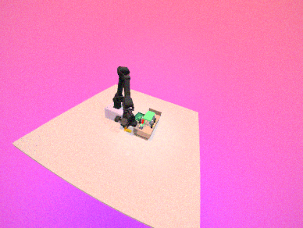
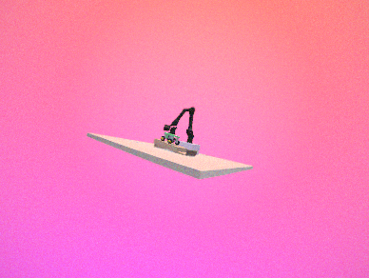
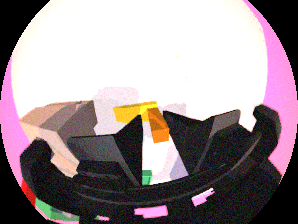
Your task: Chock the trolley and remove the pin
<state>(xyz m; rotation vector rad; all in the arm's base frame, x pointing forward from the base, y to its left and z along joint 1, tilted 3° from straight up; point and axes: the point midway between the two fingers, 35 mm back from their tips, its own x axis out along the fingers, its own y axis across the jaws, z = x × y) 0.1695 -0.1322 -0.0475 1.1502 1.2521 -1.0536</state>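
The red-headed stop pin lies 130 mm ahead of my gripper tip, 100 mm above it and 20 mm to the left of it. From my gripper tip the other things lie so: yellow chock (20 mm ahead, 10 mm below); then trolley (160 mm ahead, 120 mm to the left, 80 mm above).
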